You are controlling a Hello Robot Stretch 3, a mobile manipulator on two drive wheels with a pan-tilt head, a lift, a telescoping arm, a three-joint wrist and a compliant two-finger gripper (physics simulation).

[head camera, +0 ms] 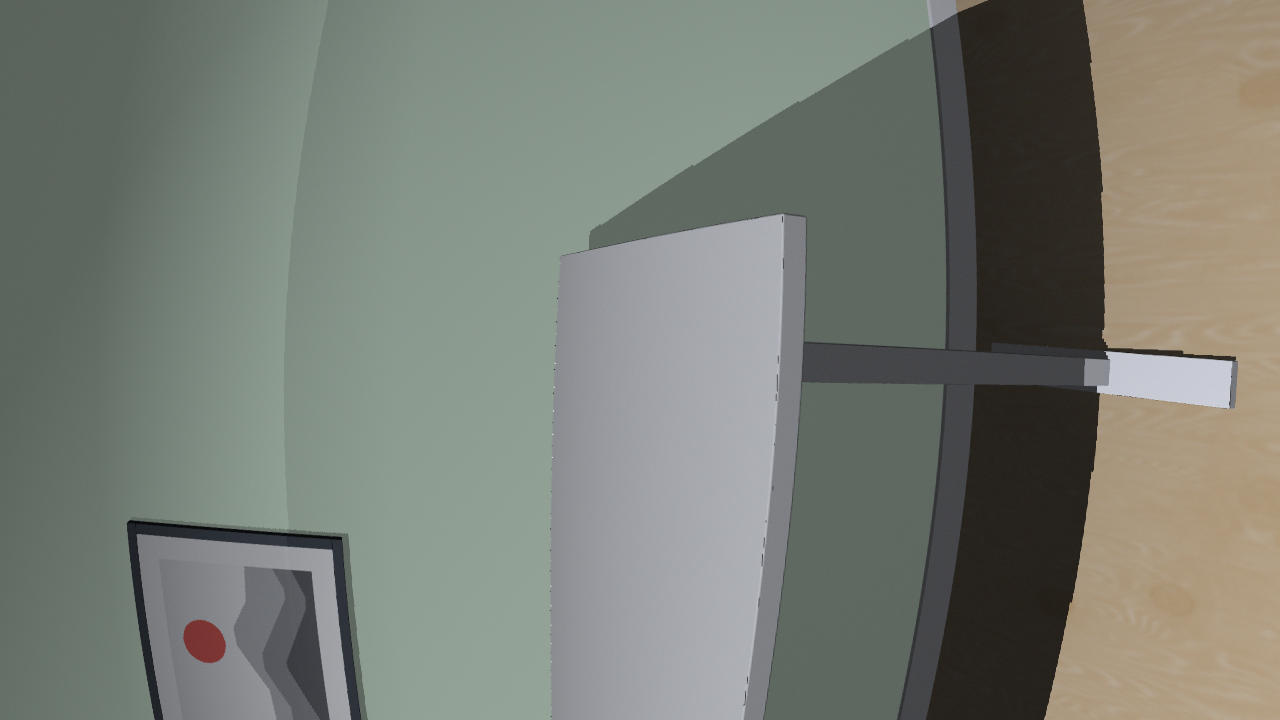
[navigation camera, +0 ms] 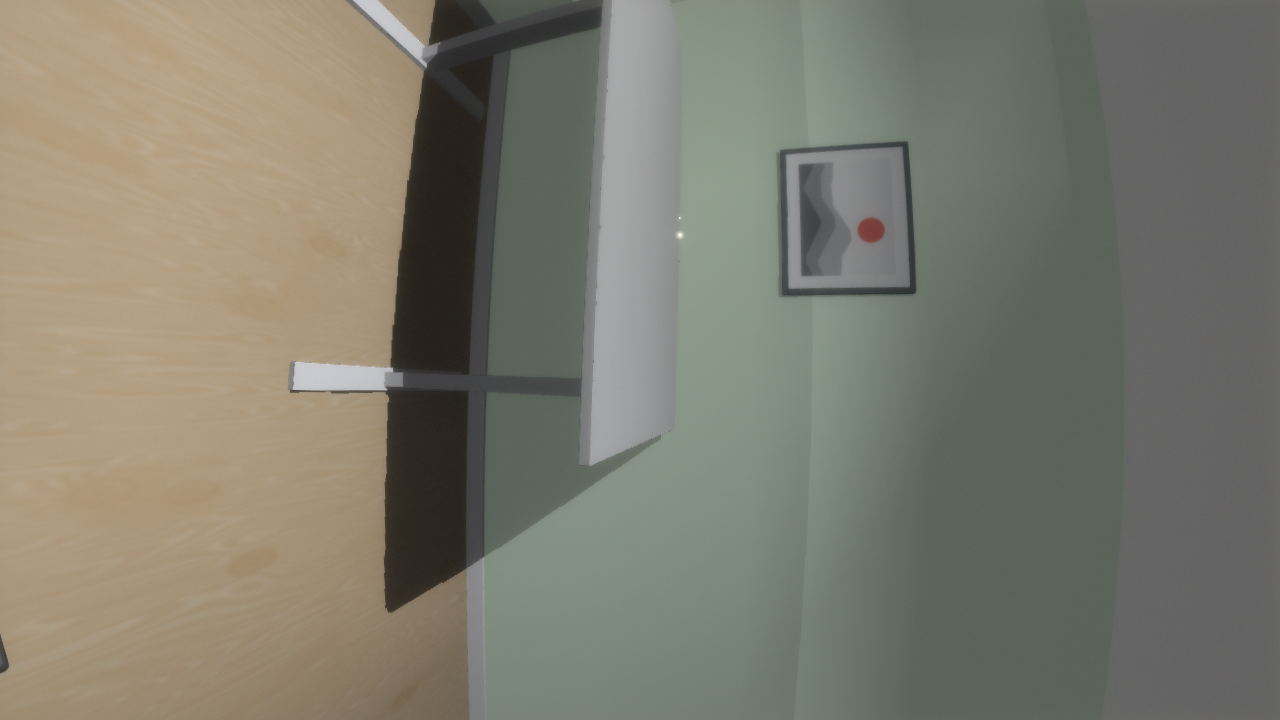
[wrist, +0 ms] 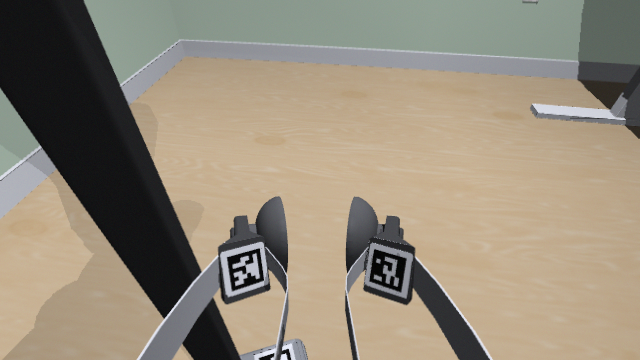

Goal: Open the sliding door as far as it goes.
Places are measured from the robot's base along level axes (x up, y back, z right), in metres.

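Pixels of known places: gripper, between the fingertips: (wrist: 317, 222).
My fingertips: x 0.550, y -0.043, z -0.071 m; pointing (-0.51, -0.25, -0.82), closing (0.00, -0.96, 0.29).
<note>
Behind a point stands the place of what it marks.
The sliding door does not show in the head, navigation or wrist view. My gripper (wrist: 317, 222) @[z -0.071, x 0.550, y -0.043 m] shows in the lower middle of the wrist view. Its two dark cup-shaped fingertips stand apart with wood floor visible between them, so it is open and empty. The gripper does not show in the head view.
A white table (head camera: 666, 447) @[z 0.298, x 0.950, y -0.944 m] (navigation camera: 631, 232) @[z 0.022, x 0.950, y -1.011 m] with grey legs stands along the green wall (head camera: 429, 358) @[z 0.599, x 1.152, y -1.443 m] (navigation camera: 742, 537) @[z 1.115, x 1.200, y -1.210 m]. One table foot (wrist: 575, 113) shows at the right in the wrist view. A framed picture (head camera: 204, 641) @[z 0.099, x 1.624, y -1.642 m] (navigation camera: 870, 230) @[z 0.100, x 1.622, y -1.642 m] hangs above the table. My black mast (wrist: 100, 150) @[z -0.116, x 0.592, y 0.061 m] crosses the left of the wrist view.
</note>
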